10 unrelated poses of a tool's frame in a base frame.
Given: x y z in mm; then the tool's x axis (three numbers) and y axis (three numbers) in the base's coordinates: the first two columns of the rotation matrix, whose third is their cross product.
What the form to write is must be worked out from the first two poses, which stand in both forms.
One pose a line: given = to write
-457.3, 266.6, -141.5, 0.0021, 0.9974, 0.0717, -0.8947, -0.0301, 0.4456 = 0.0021, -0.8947, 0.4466; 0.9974, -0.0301, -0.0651; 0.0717, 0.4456, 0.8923; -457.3, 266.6, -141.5
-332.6, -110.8, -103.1, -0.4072, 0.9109, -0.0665, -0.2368, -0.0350, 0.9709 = -0.4072, -0.2368, 0.8821; 0.9109, -0.0350, 0.4111; -0.0665, 0.9709, 0.2300; -332.6, -110.8, -103.1
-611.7, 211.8, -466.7, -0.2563, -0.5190, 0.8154, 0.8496, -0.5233, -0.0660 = -0.2563, 0.8496, 0.4610; -0.5190, -0.5233, 0.6758; 0.8154, -0.0660, 0.5751; -611.7, 211.8, -466.7
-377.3, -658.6, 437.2, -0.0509, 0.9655, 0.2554, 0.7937, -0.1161, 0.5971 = -0.0509, 0.7937, 0.6062; 0.9655, -0.1161, 0.2331; 0.2554, 0.5971, -0.7604; -377.3, -658.6, 437.2
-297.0, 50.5, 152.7, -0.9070, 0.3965, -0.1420, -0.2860, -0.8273, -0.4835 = -0.9070, -0.2860, -0.3092; 0.3965, -0.8273, -0.3979; -0.1420, -0.4835, 0.8638; -297.0, 50.5, 152.7
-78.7, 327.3, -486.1, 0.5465, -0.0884, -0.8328, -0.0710, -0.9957, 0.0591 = 0.5465, -0.0710, -0.8344; -0.0884, -0.9957, 0.0268; -0.8328, 0.0591, -0.5504; -78.7, 327.3, -486.1
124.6, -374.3, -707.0, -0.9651, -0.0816, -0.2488, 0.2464, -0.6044, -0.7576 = -0.9651, 0.2464, -0.0886; -0.0816, -0.6044, -0.7925; -0.2488, -0.7576, 0.6034; 124.6, -374.3, -707.0
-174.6, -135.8, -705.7, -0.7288, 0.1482, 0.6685, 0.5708, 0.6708, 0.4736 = -0.7288, 0.5708, -0.3782; 0.1482, 0.6708, 0.7267; 0.6685, 0.4736, -0.5735; -174.6, -135.8, -705.7
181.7, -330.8, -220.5, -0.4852, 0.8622, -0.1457, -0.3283, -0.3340, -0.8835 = -0.4852, -0.3283, -0.8104; 0.8622, -0.3340, -0.3808; -0.1457, -0.8835, 0.4451; 181.7, -330.8, -220.5
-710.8, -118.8, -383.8, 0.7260, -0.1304, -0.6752, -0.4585, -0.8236, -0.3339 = 0.7260, -0.4585, -0.5126; -0.1304, -0.8236, 0.5520; -0.6752, -0.3339, -0.6577; -710.8, -118.8, -383.8
